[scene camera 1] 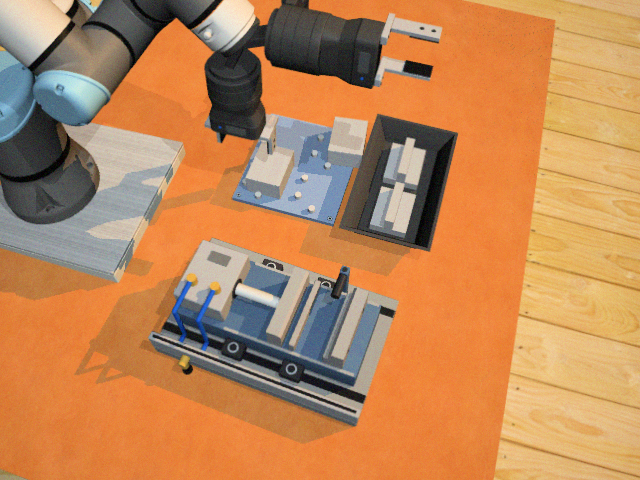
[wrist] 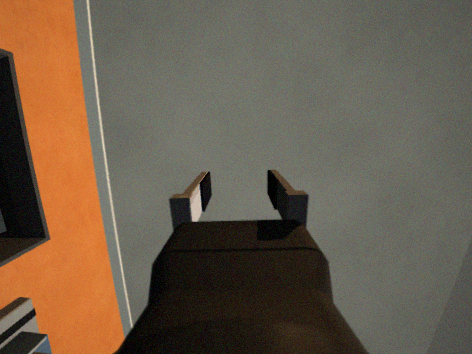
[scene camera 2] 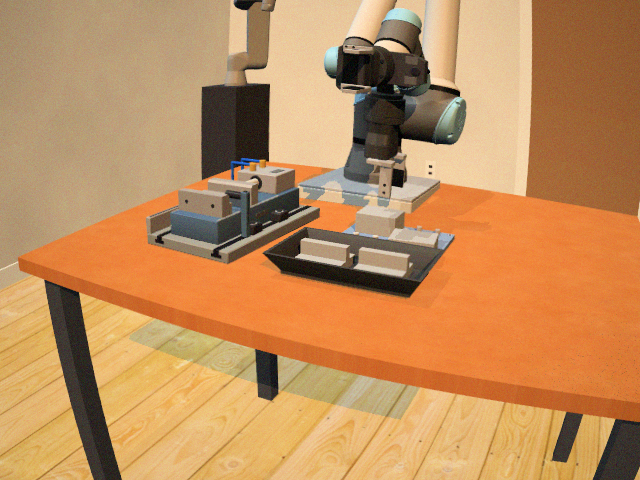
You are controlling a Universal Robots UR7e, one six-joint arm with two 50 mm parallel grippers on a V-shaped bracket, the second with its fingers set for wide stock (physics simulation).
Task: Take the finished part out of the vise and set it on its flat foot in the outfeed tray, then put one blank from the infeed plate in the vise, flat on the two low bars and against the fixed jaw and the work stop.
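Places are measured from the arm's base along level axes (x ahead, y left, z up), in millimetres.
Pixels of known places: hand, its tool point: point(scene camera 1: 421, 52) point(wrist: 239, 188) point(scene camera 2: 354, 71); arm's base, origin of its link: point(scene camera 1: 54, 185) point(scene camera 2: 375, 177).
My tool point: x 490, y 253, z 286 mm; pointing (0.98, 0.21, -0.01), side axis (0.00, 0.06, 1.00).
Observation:
For each thing: its top centre in the pictures, then the offset to it from my tool point. "pt": a spot on its surface instead.
- near-robot blank, centre of its top: point(scene camera 1: 270, 163) point(scene camera 2: 380, 211) dx -193, dy -62, dz -266 mm
- blue infeed plate, centre of its top: point(scene camera 1: 300, 165) point(scene camera 2: 392, 240) dx -163, dy -18, dz -302 mm
- vise, centre of its top: point(scene camera 1: 275, 299) point(scene camera 2: 235, 177) dx -51, dy -285, dz -211 mm
- black work stop, a spot on its surface: point(scene camera 1: 339, 282) pt dx +11, dy -223, dz -214 mm
- vise's grey housing, a spot on its surface: point(scene camera 1: 227, 263) pt dx -135, dy -269, dz -214 mm
Of the two grippers, the downward one point(scene camera 1: 245, 146) point(scene camera 2: 391, 190) is open and empty, its fingers above and toward the back of the near-robot blank point(scene camera 1: 268, 173) point(scene camera 2: 379, 222). The sideways one point(scene camera 1: 433, 52) point(wrist: 239, 190) is open and empty. Another blank point(scene camera 1: 347, 142) point(scene camera 2: 416, 236) lies at the tray-side corner of the blue infeed plate point(scene camera 1: 330, 186) point(scene camera 2: 445, 238). Two ribbed parts point(scene camera 1: 405, 165) point(scene camera 1: 393, 209) stand on their feet, ribs up, in the outfeed tray point(scene camera 1: 439, 191) point(scene camera 2: 351, 281). The vise point(scene camera 1: 320, 338) point(scene camera 2: 196, 227) shows bars and no part between moving jaw point(scene camera 1: 289, 304) and fixed jaw point(scene camera 1: 351, 328).
The black work stop point(scene camera 1: 339, 282) point(scene camera 2: 244, 211) stands at the vise's plate-side edge. Several short pegs rise from the infeed plate. Blue hoses point(scene camera 1: 200, 320) run from the vise's grey housing point(scene camera 1: 227, 263). The robot base stands on a grey slab point(scene camera 1: 129, 206). The tray wall also shows in the wrist view point(wrist: 15, 150).

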